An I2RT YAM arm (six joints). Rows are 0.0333 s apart.
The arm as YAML. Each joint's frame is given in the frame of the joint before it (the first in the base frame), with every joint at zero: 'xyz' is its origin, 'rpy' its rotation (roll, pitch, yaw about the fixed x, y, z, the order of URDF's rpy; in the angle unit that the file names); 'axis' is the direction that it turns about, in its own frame. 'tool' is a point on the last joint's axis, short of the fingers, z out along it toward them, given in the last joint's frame.
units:
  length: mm
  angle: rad
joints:
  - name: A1
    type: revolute
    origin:
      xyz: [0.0, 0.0, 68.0]
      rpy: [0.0, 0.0, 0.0]
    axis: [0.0, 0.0, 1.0]
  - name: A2
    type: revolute
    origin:
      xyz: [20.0, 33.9, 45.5]
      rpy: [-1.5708, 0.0, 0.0]
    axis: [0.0, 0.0, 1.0]
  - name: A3
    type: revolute
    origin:
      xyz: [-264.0, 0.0, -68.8]
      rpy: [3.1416, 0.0, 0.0]
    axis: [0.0, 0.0, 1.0]
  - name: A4
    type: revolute
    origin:
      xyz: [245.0, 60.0, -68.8]
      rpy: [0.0, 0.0, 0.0]
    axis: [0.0, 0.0, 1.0]
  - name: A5
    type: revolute
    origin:
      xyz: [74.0, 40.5, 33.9]
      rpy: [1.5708, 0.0, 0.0]
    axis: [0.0, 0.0, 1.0]
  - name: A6
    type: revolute
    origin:
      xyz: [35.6, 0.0, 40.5]
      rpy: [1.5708, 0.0, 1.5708]
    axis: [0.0, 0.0, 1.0]
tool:
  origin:
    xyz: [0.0, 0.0, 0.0]
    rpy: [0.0, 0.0, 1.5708]
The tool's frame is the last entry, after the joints.
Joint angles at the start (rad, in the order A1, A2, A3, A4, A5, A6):
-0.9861, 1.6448, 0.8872, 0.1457, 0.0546, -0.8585
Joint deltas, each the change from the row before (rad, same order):
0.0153, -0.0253, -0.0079, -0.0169, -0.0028, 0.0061
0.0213, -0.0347, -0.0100, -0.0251, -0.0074, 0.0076
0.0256, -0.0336, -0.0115, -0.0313, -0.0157, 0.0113
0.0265, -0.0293, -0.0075, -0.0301, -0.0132, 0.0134
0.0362, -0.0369, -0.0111, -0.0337, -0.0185, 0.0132
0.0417, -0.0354, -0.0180, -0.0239, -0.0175, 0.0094
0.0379, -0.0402, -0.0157, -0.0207, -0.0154, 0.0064
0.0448, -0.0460, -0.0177, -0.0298, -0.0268, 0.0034
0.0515, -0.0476, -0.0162, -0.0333, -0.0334, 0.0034
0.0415, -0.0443, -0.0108, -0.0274, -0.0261, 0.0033
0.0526, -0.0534, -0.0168, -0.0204, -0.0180, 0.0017
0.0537, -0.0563, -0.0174, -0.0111, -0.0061, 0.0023
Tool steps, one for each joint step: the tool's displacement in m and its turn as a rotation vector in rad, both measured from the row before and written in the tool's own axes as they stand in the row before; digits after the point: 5 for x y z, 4 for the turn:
-0.00440, 0.00258, -0.00643, -0.0093, -0.0122, -0.0026
-0.00600, 0.00379, -0.00883, -0.0163, -0.0188, -0.0046
-0.00604, 0.00624, -0.00851, -0.0309, -0.0214, -0.0038
-0.00638, 0.00616, -0.00744, -0.0293, -0.0201, -0.0023
-0.00818, 0.00883, -0.00919, -0.0384, -0.0293, -0.0083
-0.00775, 0.01148, -0.00815, -0.0403, -0.0319, -0.0154
-0.00780, 0.00941, -0.00912, -0.0298, -0.0349, -0.0164
-0.00849, 0.01187, -0.01014, -0.0462, -0.0425, -0.0233
-0.00972, 0.01341, -0.01011, -0.0558, -0.0497, -0.0272
-0.00864, 0.01003, -0.00924, -0.0397, -0.0443, -0.0220
-0.00999, 0.01238, -0.01026, -0.0346, -0.0511, -0.0311
-0.01022, 0.01155, -0.01043, -0.0195, -0.0517, -0.0320

